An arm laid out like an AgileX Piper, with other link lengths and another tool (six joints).
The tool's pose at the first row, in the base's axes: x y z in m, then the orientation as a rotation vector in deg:
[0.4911 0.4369 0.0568 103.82 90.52 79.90]
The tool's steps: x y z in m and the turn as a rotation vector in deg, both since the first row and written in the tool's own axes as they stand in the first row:
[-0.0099 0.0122 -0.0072 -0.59 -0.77 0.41]
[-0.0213 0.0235 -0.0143 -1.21 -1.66 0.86]
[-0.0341 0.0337 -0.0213 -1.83 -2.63 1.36]
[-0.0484 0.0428 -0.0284 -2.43 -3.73 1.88]
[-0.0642 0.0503 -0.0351 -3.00 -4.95 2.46]
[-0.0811 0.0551 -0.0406 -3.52 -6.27 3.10]
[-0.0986 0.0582 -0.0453 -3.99 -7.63 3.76]
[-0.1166 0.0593 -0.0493 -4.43 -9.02 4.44]
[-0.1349 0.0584 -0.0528 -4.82 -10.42 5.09]
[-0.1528 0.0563 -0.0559 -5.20 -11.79 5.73]
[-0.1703 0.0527 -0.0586 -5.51 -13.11 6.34]
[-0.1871 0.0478 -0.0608 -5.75 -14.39 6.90]
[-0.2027 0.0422 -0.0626 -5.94 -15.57 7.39]
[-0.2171 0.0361 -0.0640 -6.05 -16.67 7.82]
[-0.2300 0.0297 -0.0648 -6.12 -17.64 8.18]
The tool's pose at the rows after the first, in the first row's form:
[0.4928 0.4220 0.0653 104.23 89.28 79.54]
[0.4942 0.4060 0.0724 104.69 87.92 79.08]
[0.4953 0.3891 0.0780 105.23 86.49 78.54]
[0.4959 0.3712 0.0821 105.84 85.01 77.85]
[0.4962 0.3526 0.0842 106.55 83.44 77.03]
[0.4961 0.3342 0.0831 107.37 81.83 76.10]
[0.4958 0.3161 0.0801 108.23 80.23 75.09]
[0.4951 0.2984 0.0750 109.11 78.63 74.04]
[0.4937 0.2811 0.0680 109.98 77.09 72.93]
[0.4920 0.2648 0.0600 110.80 75.57 71.84]
[0.4898 0.2493 0.0508 111.61 74.17 70.76]
[0.4872 0.2351 0.0407 112.37 72.88 69.66]
[0.4844 0.2223 0.0304 113.06 71.74 68.62]
[0.4816 0.2109 0.0200 113.70 70.75 67.60]
[0.4789 0.2010 0.0098 114.25 69.92 66.68]

